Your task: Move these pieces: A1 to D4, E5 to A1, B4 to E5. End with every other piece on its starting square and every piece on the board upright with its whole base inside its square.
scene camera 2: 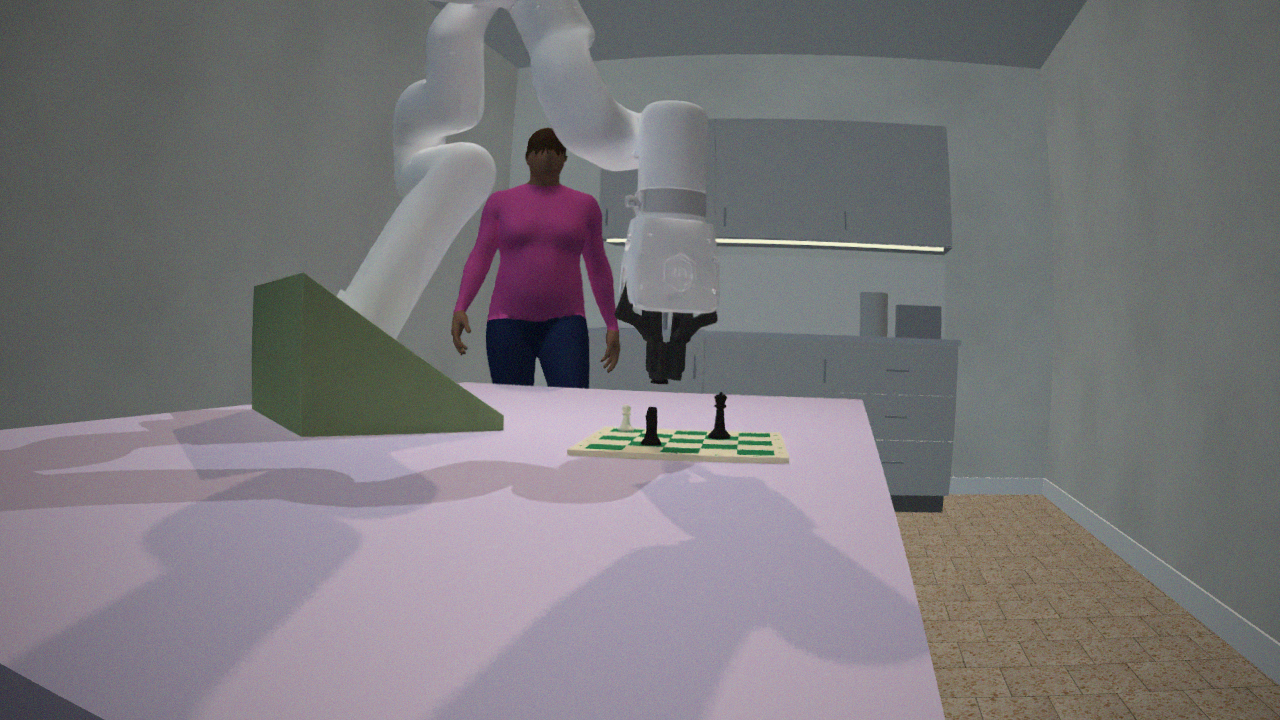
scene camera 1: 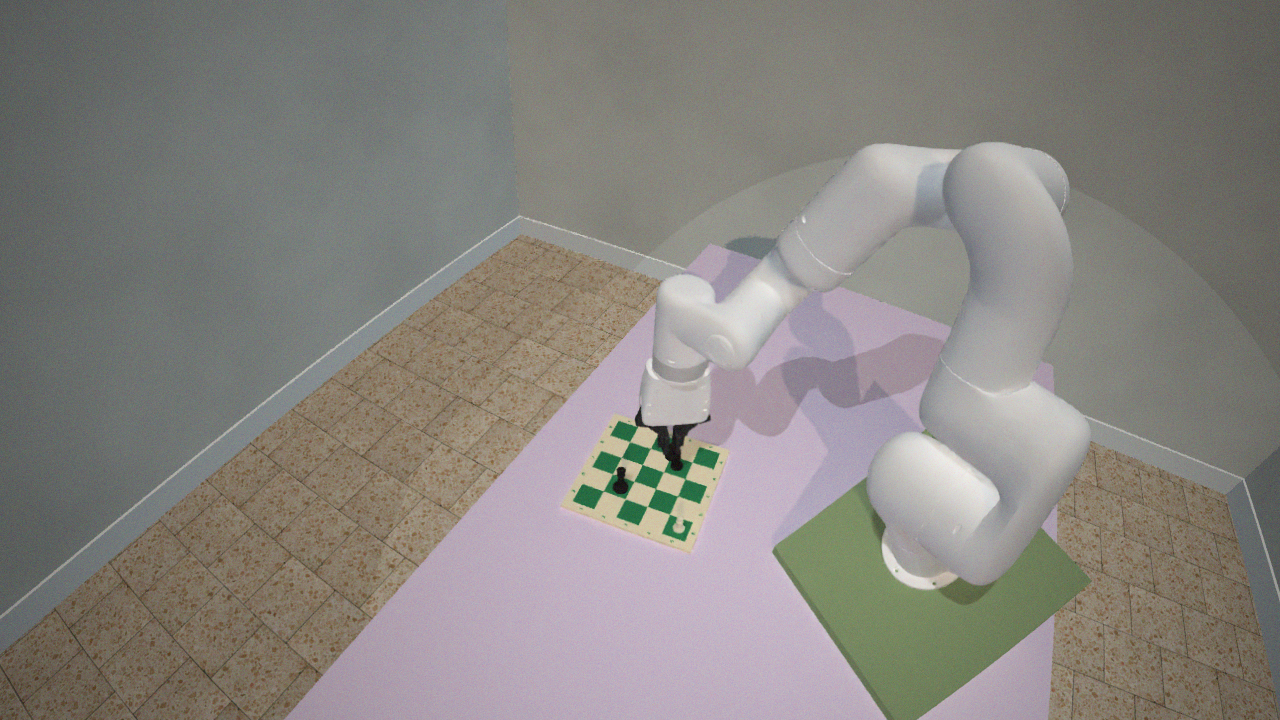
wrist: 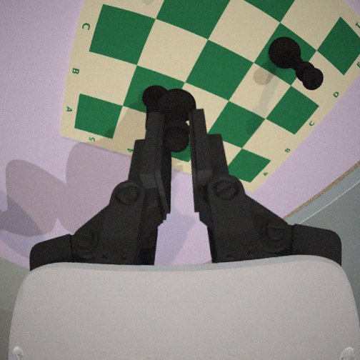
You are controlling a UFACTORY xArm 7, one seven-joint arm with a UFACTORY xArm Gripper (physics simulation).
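Places are measured from the arm's base along level axes (x ahead, y left, z up), in metres.
Pixels of known places: gripper, fingertip midpoint: (scene camera 2: 664, 379) (scene camera 1: 669, 448); arm's base, origin of the base link: (scene camera 2: 357, 337).
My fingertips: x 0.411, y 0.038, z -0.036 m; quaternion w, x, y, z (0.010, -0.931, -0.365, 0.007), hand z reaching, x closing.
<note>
For each thing: its top centre in the pictures, then the offset to it from my fingertips. Level surfaces: height alone.
- black piece with a round base, middle of its top: (scene camera 2: 660, 354) (scene camera 1: 672, 443) dz +0.027, dx -0.009, dy +0.010 m
- cream board, middle of its top: (scene camera 2: 686, 440) (scene camera 1: 649, 476) dz -0.068, dx +0.019, dy +0.023 m
- short black piece, middle of its top: (scene camera 2: 651, 406) (scene camera 1: 678, 451) dz -0.028, dx -0.005, dy -0.023 m
- taller black piece, middle of its top: (scene camera 2: 720, 391) (scene camera 1: 621, 468) dz -0.015, dx +0.044, dy +0.070 m
- small white piece, middle of its top: (scene camera 2: 626, 404) (scene camera 1: 680, 517) dz -0.036, dx -0.075, dy +0.078 m
- lilac table, its level: dz -0.074 m
My gripper (scene camera 1: 671, 454) (scene camera 2: 665, 362) (wrist: 178, 133) is shut on a black piece with a round base (scene camera 2: 659, 381) (wrist: 177, 103). It holds the piece clearly above the green and cream board (scene camera 1: 661, 499) (scene camera 2: 680, 456) (wrist: 220, 65). A short black piece (scene camera 1: 677, 466) (scene camera 2: 651, 428) (wrist: 154, 94) stands upright on B4; the held piece partly hides it in the wrist view. A taller black piece (scene camera 1: 620, 485) (scene camera 2: 719, 417) (wrist: 285, 52) stands upright on D2. A small white piece (scene camera 1: 679, 526) (scene camera 2: 625, 418) stands on E5. A1 (wrist: 249, 165) and D4 bear no piece.
The board lies on a lilac table (scene camera 1: 537, 617) (scene camera 2: 501, 546). The green wedge-shaped mount (scene camera 1: 859, 608) (scene camera 2: 349, 376) under the arm's base stands to one side of the board. A person in a pink top (scene camera 2: 541, 250) stands behind the table, in front of grey kitchen cabinets (scene camera 2: 832, 183).
</note>
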